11 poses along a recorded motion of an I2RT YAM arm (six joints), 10 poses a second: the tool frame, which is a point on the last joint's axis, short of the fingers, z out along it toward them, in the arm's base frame.
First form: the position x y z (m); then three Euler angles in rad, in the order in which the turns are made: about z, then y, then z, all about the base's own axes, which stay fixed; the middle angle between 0 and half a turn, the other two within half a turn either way.
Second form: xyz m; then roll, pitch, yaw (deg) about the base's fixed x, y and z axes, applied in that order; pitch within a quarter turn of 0, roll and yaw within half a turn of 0. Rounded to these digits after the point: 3 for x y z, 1 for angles.
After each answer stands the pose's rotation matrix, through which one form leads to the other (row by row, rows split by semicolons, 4 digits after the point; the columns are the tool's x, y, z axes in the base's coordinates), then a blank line. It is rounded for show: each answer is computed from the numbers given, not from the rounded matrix.
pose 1, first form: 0.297 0.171 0.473 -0.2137 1.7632 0.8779
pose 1, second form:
0.297 0.171 0.473 -132.6 73.6 -81.1
0.0438 -0.7778 0.6270; -0.2792 0.5930 0.7552; -0.9592 -0.2082 -0.1912

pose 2, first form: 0.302 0.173 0.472 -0.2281 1.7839 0.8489
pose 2, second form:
0.302 0.173 0.472 -133.7 72.2 -83.7
0.0336 -0.7627 0.6459; -0.3041 0.6078 0.7336; -0.9521 -0.2210 -0.2115

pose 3, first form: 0.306 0.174 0.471 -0.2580 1.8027 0.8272
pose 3, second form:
0.306 0.174 0.471 -132.8 70.2 -83.7
0.0374 -0.7514 0.6588; -0.3363 0.6114 0.7163; -0.9410 -0.2483 -0.2298

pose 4, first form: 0.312 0.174 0.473 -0.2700 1.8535 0.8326
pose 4, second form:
0.312 0.174 0.473 -137.4 67.7 -87.5
0.0164 -0.7630 0.6462; -0.3784 0.5935 0.7103; -0.9255 -0.2561 -0.2790

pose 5, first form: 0.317 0.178 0.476 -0.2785 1.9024 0.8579
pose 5, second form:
0.317 0.178 0.476 -141.4 65.4 -89.6
0.0032 -0.7859 0.6184; -0.4166 0.5611 0.7153; -0.9091 -0.2599 -0.3256

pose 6, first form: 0.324 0.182 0.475 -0.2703 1.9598 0.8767
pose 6, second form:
0.324 0.182 0.475 -146.9 63.1 -93.6
-0.0286 -0.8055 0.5919; -0.4517 0.5386 0.7112; -0.8917 -0.2471 -0.3793

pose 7, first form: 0.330 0.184 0.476 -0.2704 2.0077 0.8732
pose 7, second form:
0.330 0.184 0.476 -150.2 60.8 -96.7
-0.0572 -0.8111 0.5820; -0.4841 0.5324 0.6944; -0.8731 -0.2420 -0.4231

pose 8, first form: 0.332 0.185 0.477 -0.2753 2.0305 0.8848
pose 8, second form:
0.332 0.185 0.477 -151.2 59.6 -96.8
-0.0601 -0.8210 0.5677; -0.5026 0.5163 0.6935; -0.8624 -0.2436 -0.4437

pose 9, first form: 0.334 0.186 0.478 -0.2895 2.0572 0.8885
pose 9, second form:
0.334 0.186 0.478 -151.6 57.9 -96.6
-0.0609 -0.8280 0.5574; -0.5277 0.5008 0.6861; -0.8472 -0.2524 -0.4674

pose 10, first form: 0.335 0.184 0.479 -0.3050 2.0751 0.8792
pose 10, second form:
0.335 0.184 0.479 -151.4 56.6 -96.5
-0.0627 -0.8272 0.5584; -0.5465 0.4966 0.6743; -0.8351 -0.2629 -0.4832

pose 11, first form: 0.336 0.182 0.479 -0.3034 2.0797 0.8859
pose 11, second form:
0.336 0.182 0.479 -151.8 56.4 -96.5
-0.0627 -0.8312 0.5524; -0.5491 0.4910 0.6763; -0.8334 -0.2609 -0.4872

